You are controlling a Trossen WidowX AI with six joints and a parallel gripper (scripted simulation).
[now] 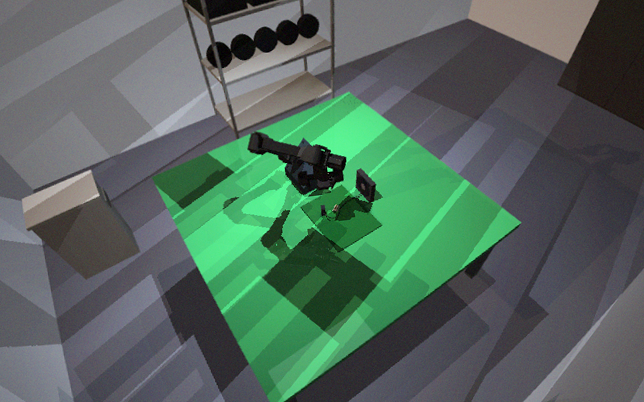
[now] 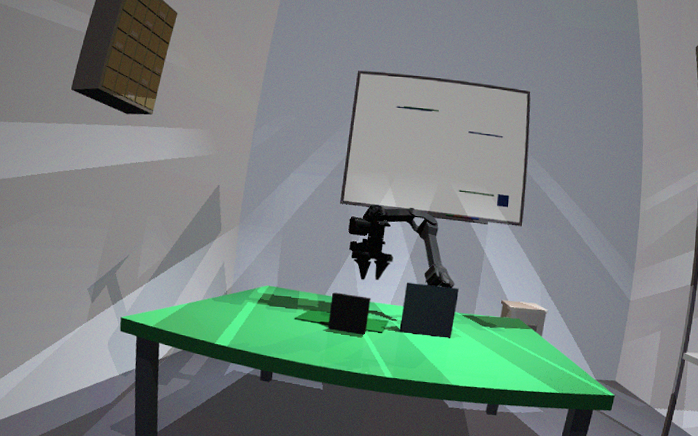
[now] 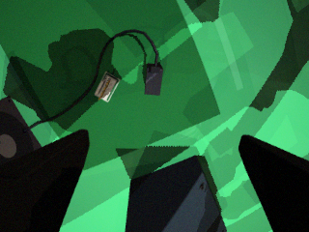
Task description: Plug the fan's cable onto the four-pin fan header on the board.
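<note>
My gripper tip is 14 cm above the fan plug and 1 cm short of it. The rest, counted from my gripper tip: dark green board (17 cm below, 6 cm to the left, 6 cm ahead); then black fan (23 cm to the left, 10 cm below, 2 cm ahead).
</note>
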